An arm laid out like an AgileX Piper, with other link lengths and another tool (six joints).
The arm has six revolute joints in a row. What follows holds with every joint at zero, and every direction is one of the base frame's. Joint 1 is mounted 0.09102 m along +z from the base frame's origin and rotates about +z. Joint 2 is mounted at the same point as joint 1 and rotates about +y. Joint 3 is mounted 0.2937 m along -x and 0.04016 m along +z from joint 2 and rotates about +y. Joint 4 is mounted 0.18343 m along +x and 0.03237 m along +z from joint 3 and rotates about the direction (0.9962, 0, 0.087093). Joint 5 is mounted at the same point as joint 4 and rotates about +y. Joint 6 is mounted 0.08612 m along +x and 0.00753 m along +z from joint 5 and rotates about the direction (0.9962, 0, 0.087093). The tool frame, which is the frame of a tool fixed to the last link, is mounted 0.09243 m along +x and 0.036 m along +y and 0.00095 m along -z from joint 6; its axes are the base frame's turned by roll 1.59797, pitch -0.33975 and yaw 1.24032 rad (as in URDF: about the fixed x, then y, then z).
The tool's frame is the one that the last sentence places.
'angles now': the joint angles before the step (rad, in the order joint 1, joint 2, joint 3, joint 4, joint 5, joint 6). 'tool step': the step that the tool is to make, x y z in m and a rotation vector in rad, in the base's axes. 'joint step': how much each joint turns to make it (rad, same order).
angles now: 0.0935, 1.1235, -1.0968, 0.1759, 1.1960, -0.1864
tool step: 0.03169, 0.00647, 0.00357, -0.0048, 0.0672, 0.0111
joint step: 0.0192, 0.1505, -0.1328, -0.0044, 0.0475, 0.0177
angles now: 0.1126, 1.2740, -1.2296, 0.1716, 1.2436, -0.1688
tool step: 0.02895, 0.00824, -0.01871, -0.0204, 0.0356, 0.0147
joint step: 0.0398, 0.1202, -0.0150, -0.0206, -0.0704, 0.0151
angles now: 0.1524, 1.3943, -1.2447, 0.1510, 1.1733, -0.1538
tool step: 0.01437, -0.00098, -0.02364, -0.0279, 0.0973, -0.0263
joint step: 0.0000, 0.1011, 0.0000, -0.0213, -0.0045, 0.0296
